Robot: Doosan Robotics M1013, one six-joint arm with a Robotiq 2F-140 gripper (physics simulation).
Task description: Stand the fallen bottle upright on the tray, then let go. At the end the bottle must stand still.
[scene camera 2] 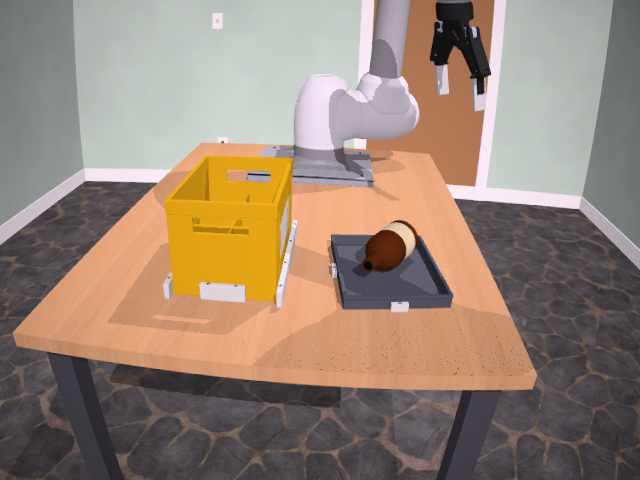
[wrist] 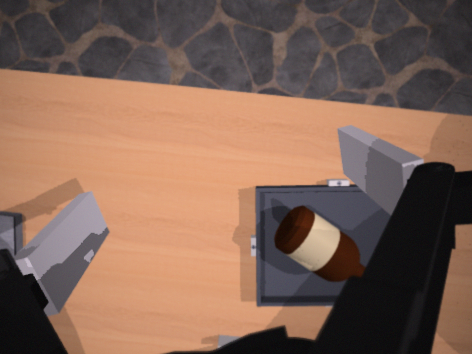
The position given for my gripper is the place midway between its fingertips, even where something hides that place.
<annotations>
my gripper: scene camera 2 460,101; wrist 219,182
brown bottle: scene camera 2; wrist
dark grey tray: scene camera 2; wrist
tall yellow crate: scene camera 2 219,231; not seen in the wrist view (out of frame)
same spot on dark grey tray: (scene camera 2: 417,280) = (wrist: 358,210)
same spot on brown bottle: (scene camera 2: 384,251) = (wrist: 359,263)
</annotations>
